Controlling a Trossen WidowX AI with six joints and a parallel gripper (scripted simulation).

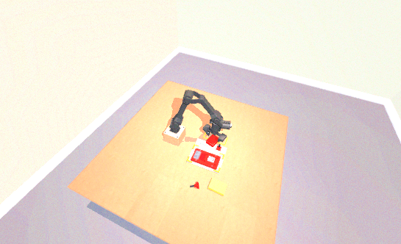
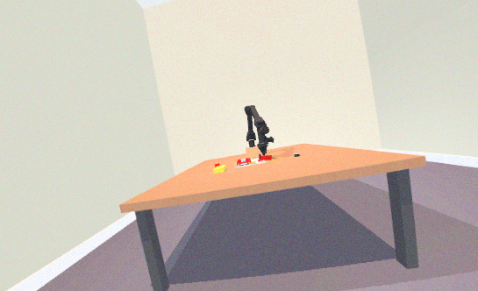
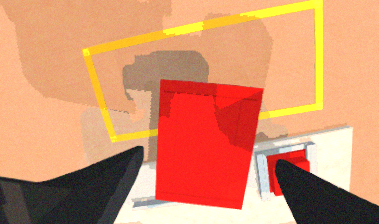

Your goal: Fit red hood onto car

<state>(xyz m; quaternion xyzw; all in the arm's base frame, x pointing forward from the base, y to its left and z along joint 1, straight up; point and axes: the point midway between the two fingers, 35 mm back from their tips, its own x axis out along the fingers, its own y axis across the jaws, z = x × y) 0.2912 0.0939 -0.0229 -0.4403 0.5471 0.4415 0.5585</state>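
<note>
Now: gripper tip 20 mm above the red hood. Also, from my gripper tip: black-and-white wheel (220 mm to the left, 70 mm ahead, 30 mm below); yellow block (330 mm to the right, 170 mm ahead, 30 mm below); white jig board (140 mm to the right, 30 mm below, 20 mm ahead).
</note>
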